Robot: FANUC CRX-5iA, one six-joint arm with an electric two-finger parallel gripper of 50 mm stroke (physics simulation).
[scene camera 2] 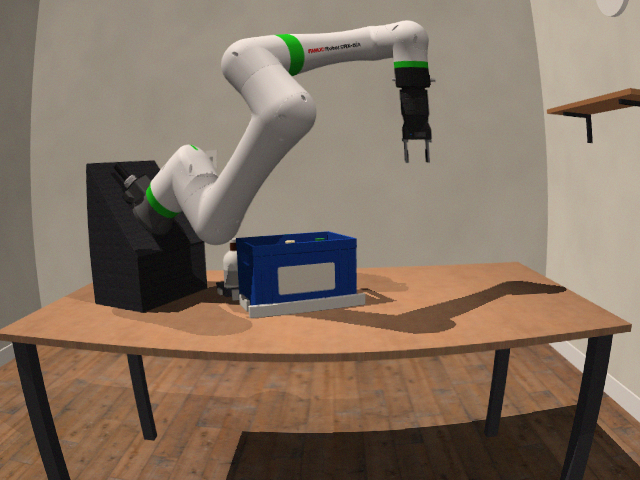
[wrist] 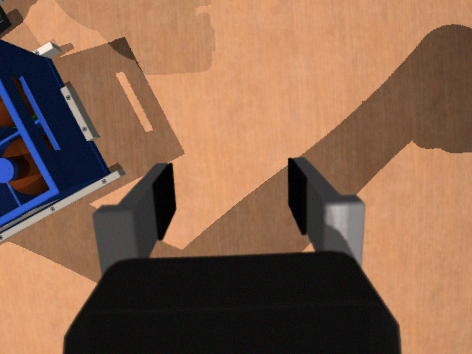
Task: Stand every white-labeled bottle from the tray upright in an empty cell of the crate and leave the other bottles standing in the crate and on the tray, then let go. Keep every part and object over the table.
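Places are measured from the arm's base along level axes (x left, y back, z up), in millimetres.
Pixels of known places: gripper, fingertip midpoint: (scene camera 2: 417, 162) (wrist: 231, 184); arm's base, link origin: (scene camera 2: 150, 214).
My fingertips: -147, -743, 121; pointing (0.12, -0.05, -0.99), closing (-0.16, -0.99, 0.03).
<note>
Ahead of a thing's pixels: the offset from my fingertips to its top centre, as dx, dy, dz. "pt": to the spot under its first point. Level surfaces: height alone.
My gripper (scene camera 2: 416, 158) (wrist: 231, 184) is open and empty, high above the table, to the right of the crate. The blue crate @(+121, +355, -196) (scene camera 2: 345, 268) (wrist: 75, 155) stands on the table. A cream cap @(+93, +335, -208) (scene camera 2: 290, 241) and a green cap @(+123, +252, -208) (scene camera 2: 320, 239) show just above its rim. In the wrist view, a brown bottle with a blue cap @(pt +33, +227, -208) (wrist: 6, 170) stands in a corner cell, and part of another brown bottle @(pt +97, +240, -254) (wrist: 5, 114) shows in a cell beside it. A white-labeled bottle @(+215, +496, -211) (scene camera 2: 230, 264) stands upright left of the crate, partly hidden by it. The dark tray @(pt +169, +536, -356) (scene camera 2: 222, 290) under it is mostly hidden.
Pale fixture rails (scene camera 2: 310, 305) (wrist: 79, 113) run along the foot of the crate. The black slanted robot base (scene camera 2: 116, 258) stands at the table's left. A wall shelf (scene camera 2: 594, 103) hangs at the right. Arm and crate shadows fall across the table @(dz -371) (scene camera 2: 491, 335).
</note>
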